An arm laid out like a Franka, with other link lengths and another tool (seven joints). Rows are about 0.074 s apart.
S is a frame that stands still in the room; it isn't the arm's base.
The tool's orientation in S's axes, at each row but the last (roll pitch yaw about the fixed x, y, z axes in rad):
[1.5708 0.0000 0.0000]
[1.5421 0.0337 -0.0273]
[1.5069 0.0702 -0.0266]
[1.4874 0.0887 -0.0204]
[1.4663 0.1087 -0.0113]
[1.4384 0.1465 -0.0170]
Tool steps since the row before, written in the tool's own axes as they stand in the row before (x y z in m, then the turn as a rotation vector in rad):
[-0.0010 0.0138 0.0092 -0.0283 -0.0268 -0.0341]
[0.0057 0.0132 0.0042 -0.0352 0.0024 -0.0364]
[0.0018 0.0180 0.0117 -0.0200 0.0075 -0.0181]
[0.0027 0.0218 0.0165 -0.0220 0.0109 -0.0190]
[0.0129 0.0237 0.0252 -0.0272 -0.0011 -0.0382]
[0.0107 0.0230 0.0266 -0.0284 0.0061 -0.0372]
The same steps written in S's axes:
[-0.0010 -0.0092 0.0138 -0.0283 0.0341 -0.0268]
[0.0060 -0.0040 0.0131 -0.0341 0.0374 0.0025]
[0.0028 -0.0106 0.0185 -0.0190 0.0191 0.0077]
[0.0044 -0.0147 0.0228 -0.0207 0.0203 0.0112]
[0.0154 -0.0228 0.0246 -0.0272 0.0382 -0.0021]
[0.0140 -0.0236 0.0245 -0.0273 0.0381 0.0053]

